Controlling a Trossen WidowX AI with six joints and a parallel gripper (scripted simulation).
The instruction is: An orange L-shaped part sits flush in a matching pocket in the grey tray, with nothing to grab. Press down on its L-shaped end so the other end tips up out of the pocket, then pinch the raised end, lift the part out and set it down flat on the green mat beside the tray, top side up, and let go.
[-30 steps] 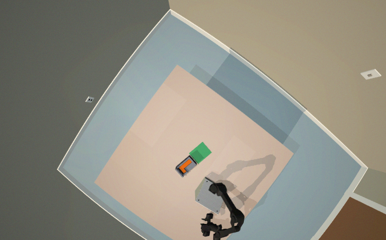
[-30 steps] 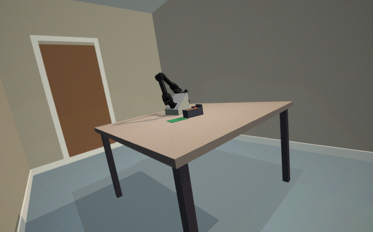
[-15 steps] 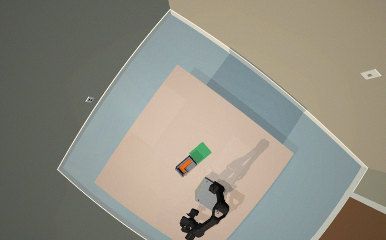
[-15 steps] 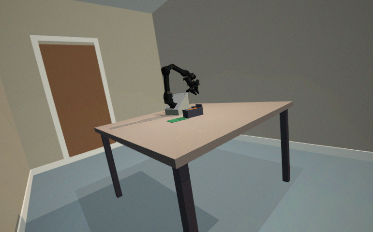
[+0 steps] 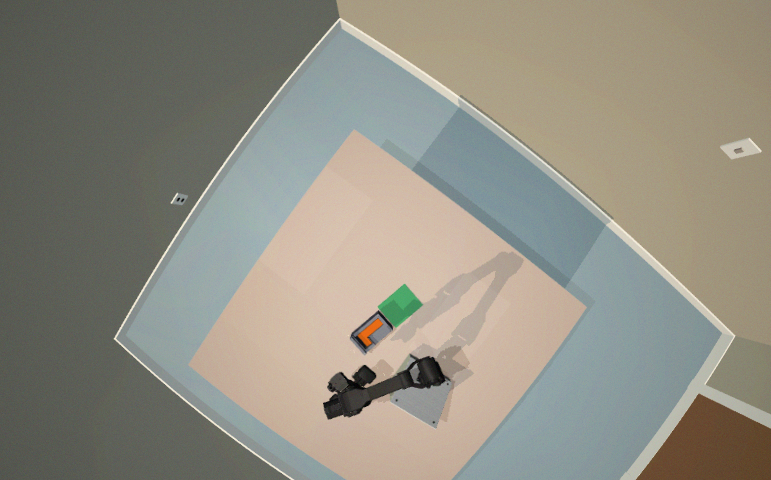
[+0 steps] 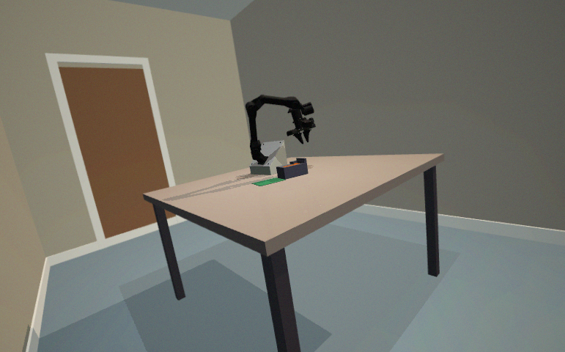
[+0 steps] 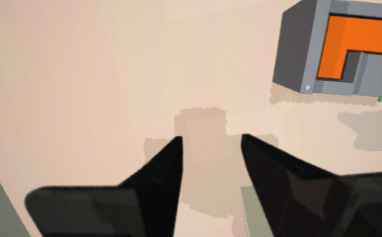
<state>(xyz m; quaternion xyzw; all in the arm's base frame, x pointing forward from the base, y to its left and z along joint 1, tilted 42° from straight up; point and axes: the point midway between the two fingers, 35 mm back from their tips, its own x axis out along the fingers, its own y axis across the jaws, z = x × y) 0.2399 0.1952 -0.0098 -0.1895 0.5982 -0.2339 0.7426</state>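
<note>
My gripper tip is 40 mm short of the orange L-shaped part, 160 mm to the left of it and 120 mm above it. Round my gripper tip: green mat: 320 mm to the right, 180 mm below.
</note>
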